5 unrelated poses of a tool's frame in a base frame.
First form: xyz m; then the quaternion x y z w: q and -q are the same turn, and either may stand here.
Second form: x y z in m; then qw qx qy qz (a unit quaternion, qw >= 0). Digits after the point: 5 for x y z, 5 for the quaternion.
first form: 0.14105 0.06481 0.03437 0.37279 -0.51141 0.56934 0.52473
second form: 0.14105 0.06481 0.03437 0.52473 0.37279 -0.51141 0.56934
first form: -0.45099 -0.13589 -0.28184 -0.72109 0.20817 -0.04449 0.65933
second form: -0.45099 -0.13589 -0.28184 0.65933 -0.72109 0.20817 -0.04449
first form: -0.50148 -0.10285 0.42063 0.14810 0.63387 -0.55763 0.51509
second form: -0.50148 -0.10285 0.42063 0.51509 0.14810 0.63387 -0.55763
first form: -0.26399 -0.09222 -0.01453 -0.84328 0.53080 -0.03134 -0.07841
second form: -0.26399 -0.09222 -0.01453 0.07841 0.84328 -0.53080 0.03134
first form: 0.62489 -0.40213 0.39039 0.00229 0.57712 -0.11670 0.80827
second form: 0.62489 -0.40213 0.39039 0.80827 0.00229 0.57712 -0.11670
